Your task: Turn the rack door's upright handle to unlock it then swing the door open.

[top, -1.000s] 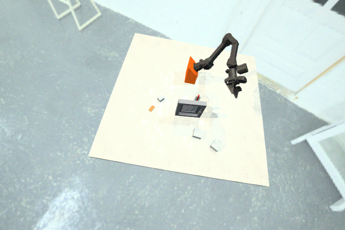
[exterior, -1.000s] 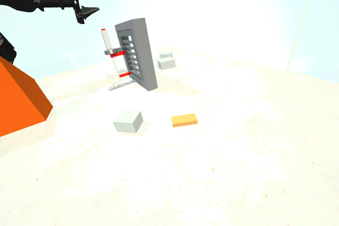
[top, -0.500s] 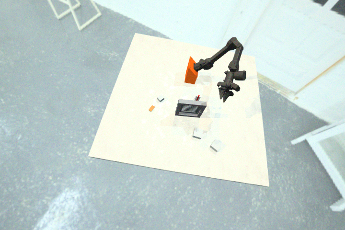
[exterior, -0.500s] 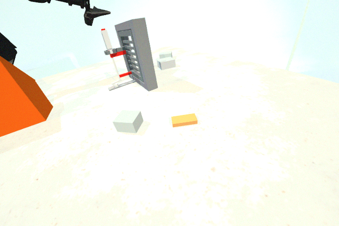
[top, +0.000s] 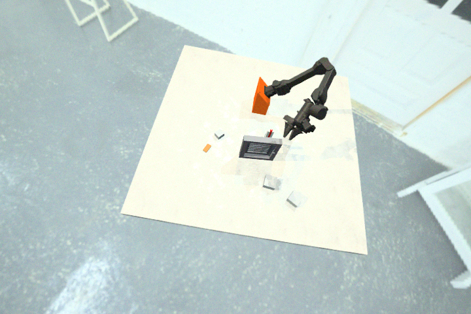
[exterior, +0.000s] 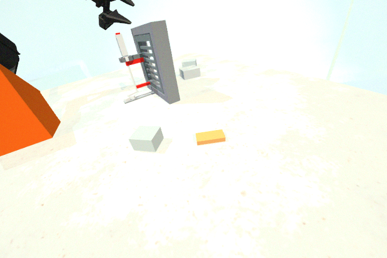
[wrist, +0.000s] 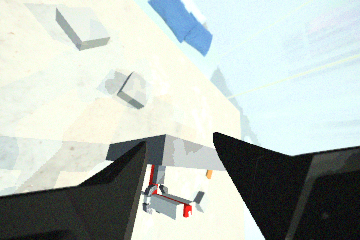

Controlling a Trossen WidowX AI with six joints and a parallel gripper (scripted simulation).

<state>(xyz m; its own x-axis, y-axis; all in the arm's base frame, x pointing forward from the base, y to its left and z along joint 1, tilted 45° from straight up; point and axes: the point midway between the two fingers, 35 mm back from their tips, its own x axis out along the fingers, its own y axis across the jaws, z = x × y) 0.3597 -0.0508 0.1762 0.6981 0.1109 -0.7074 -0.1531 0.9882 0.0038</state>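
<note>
The pale upright handle is 80 mm behind my gripper tip, 70 mm to the right of it and 110 mm below it. From my gripper tip the other things lie so: cube 120 mm behind, 340 mm to the right, 220 mm below; orange block 30 mm behind, 410 mm to the right, 230 mm below.
</note>
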